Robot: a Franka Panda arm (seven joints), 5 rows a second.
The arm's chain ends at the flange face. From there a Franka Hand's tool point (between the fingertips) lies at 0.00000 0.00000 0.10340 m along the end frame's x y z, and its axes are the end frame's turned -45 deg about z.
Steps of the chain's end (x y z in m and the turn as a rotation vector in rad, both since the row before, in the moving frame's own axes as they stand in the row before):
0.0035, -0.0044, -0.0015, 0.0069, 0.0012, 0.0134
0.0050, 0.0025, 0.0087, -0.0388, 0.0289, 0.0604
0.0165, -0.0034, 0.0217, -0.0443, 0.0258, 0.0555
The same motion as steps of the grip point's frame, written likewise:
0.0062, -0.0010, -0.0015, 0.0040, 0.0057, 0.0134
0.0009, 0.0102, 0.0086, -0.0479, -0.0070, 0.0604
0.0126, 0.0143, 0.0216, -0.0496, -0.0131, 0.0555

